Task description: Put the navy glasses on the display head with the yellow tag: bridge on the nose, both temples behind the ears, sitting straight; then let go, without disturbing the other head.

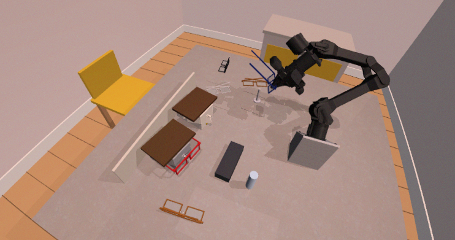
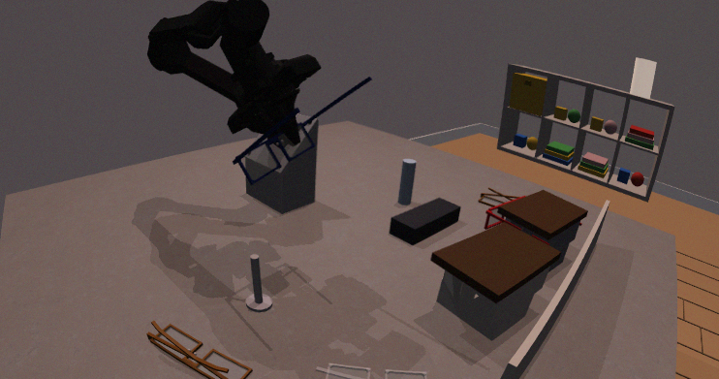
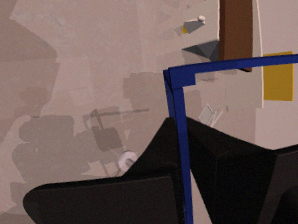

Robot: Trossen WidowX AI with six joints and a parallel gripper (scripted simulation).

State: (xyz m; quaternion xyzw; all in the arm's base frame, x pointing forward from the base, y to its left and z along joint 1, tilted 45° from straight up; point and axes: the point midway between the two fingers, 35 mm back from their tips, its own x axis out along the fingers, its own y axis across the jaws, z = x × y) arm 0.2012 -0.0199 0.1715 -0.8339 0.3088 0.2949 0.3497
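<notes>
Right now the dark box is 290 mm to the left of my gripper tip, 190 mm below it and 40 mm ahead of it. Also, from my gripper tip: long beige board (390 mm ahead, 260 mm to the left, 150 mm below).
</notes>
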